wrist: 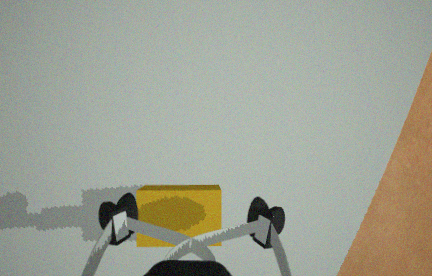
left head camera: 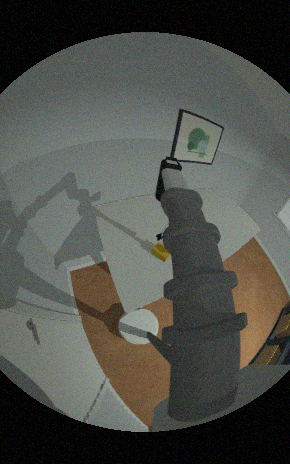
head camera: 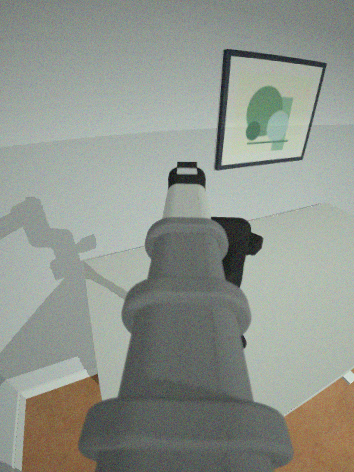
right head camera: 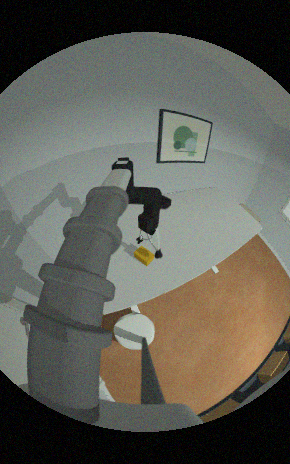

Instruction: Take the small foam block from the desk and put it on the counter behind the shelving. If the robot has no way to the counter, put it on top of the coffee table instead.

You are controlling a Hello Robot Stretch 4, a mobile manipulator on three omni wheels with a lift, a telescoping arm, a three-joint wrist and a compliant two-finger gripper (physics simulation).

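Where they show: gripper, fingertip midpoint: (wrist: 193,211) (right head camera: 148,249); robot's base at its link origin: (left head camera: 137,325) (right head camera: 134,330).
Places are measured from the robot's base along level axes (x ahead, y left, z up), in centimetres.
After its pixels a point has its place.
The small foam block, a yellow block (left head camera: 161,251) @[x 43.0, y -6.3, z 96.7 cm] (right head camera: 144,255) @[x 42.8, y -7.1, z 96.7 cm] (wrist: 175,207) @[x 45.5, y -7.0, z 96.7 cm], lies on the pale desk (head camera: 300,280) @[x 72.1, y -44.9, z 92.2 cm] (left head camera: 130,260) @[x 38.8, y 9.7, z 92.2 cm] (right head camera: 200,235) @[x 61.9, y -44.3, z 92.2 cm] (wrist: 300,100) @[x 45.7, y -26.9, z 92.2 cm]. My gripper (right head camera: 149,247) @[x 44.5, y -8.8, z 100.0 cm] (wrist: 193,211) @[x 44.5, y -8.8, z 100.0 cm] is open, with nothing held. In the wrist view its left fingertip is at the block's left edge, and its right fingertip stands clear to the right of the block. The block is nearer the left finger, with a shadow on it. The gripper appears to be above the desk; its exact height is unclear. In the head view the arm hides the block. I cannot identify the counter or coffee table.
A framed picture (head camera: 270,110) @[x 119.8, y -36.6, z 146.7 cm] (left head camera: 198,137) @[x 119.3, y -35.5, z 147.2 cm] (right head camera: 185,137) @[x 119.7, y -36.2, z 145.6 cm] hangs on the wall behind the desk. A round white top (left head camera: 145,320) @[x 6.3, y -6.8, z 18.7 cm] (right head camera: 135,325) @[x 6.3, y -1.4, z 18.7 cm] stands near the desk's front edge. A box (right head camera: 272,365) sits in dark shelving at lower right. Orange-brown floor (right head camera: 200,310) @[x 21.3, y -79.3, z -2.8 cm] borders the desk.
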